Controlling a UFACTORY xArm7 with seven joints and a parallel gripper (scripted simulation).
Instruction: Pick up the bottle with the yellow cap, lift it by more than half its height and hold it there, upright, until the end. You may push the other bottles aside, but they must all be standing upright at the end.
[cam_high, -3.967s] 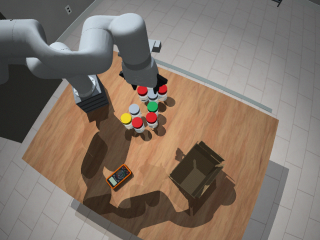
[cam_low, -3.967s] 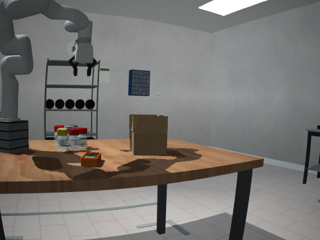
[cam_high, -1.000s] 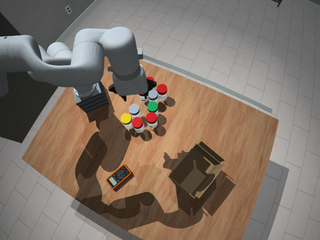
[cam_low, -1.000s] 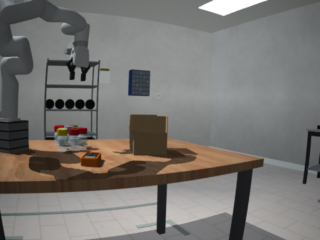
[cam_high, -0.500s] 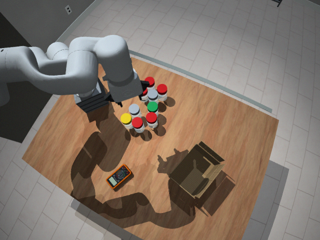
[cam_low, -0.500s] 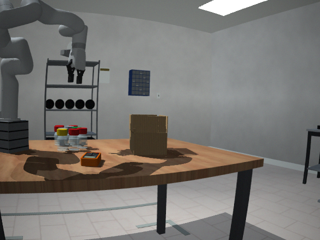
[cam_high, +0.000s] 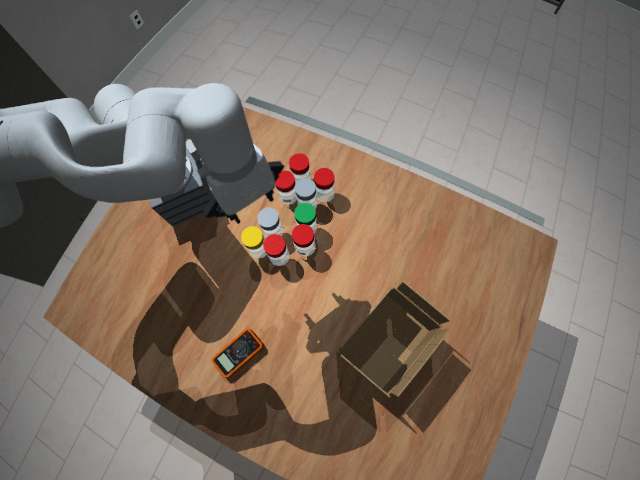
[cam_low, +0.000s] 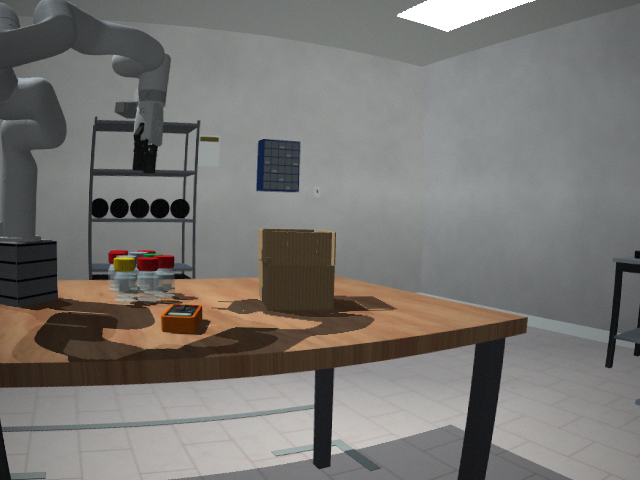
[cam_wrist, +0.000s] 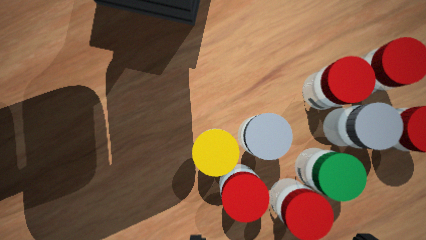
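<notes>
Right now my hand is 5 cm past the yellow-capped bottle and 28 cm above it. Round my hand: green-capped bottle: 5 cm ahead, 10 cm to the left, 28 cm below; then orange multimeter: 2 cm ahead, 28 cm to the right, 31 cm below.
</notes>
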